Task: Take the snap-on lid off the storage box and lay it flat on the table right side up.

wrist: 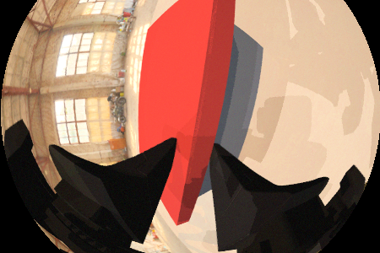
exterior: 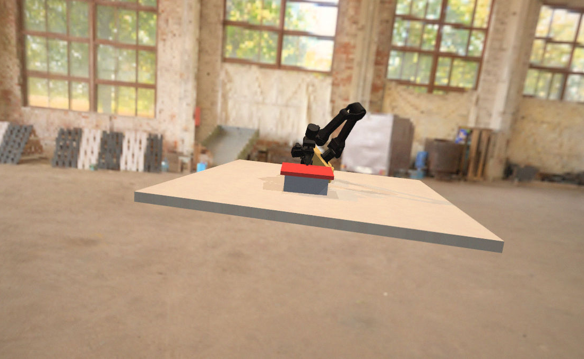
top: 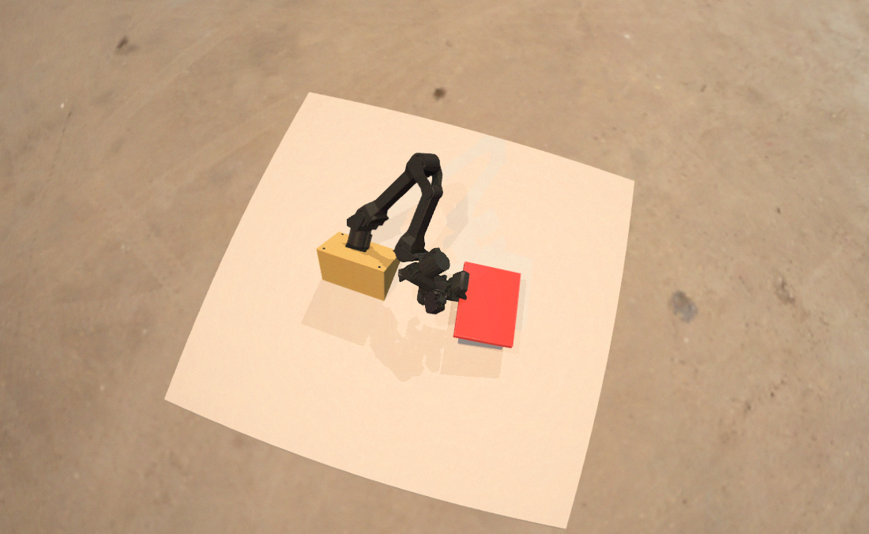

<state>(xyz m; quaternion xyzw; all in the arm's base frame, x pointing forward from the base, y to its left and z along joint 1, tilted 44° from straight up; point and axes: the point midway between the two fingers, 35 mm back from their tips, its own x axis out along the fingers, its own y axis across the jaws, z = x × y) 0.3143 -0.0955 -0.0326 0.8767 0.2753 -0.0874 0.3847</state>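
Right now the red lid is 8 cm ahead of my gripper tip. Round my gripper tip: grey storage box (8 cm ahead, 5 cm below).
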